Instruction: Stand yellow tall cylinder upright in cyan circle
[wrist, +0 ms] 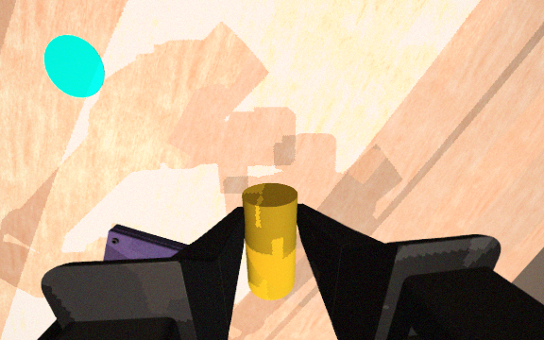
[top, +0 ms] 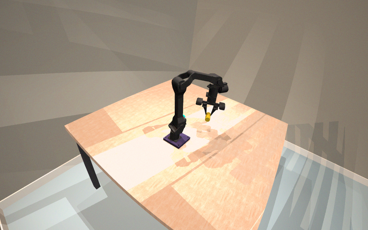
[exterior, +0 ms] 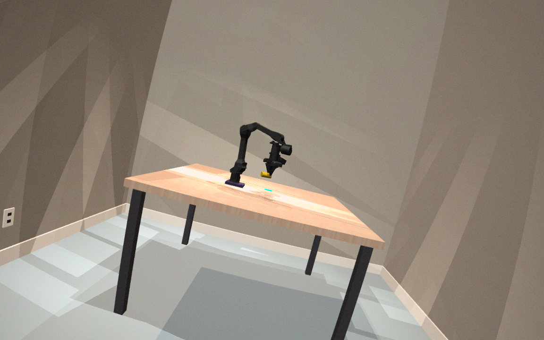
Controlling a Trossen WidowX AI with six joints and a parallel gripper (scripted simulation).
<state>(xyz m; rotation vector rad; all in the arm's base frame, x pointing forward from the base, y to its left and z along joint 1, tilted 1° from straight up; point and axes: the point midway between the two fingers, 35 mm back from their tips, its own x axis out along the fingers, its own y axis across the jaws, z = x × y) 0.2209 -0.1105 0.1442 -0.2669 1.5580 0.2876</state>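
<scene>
My gripper tip is now 220 mm to the right of the cyan circle, 130 mm above it and 30 mm short of it. The rest, counted from my gripper tip: yellow tall cylinder: 20 mm behind, 10 mm to the right.
</scene>
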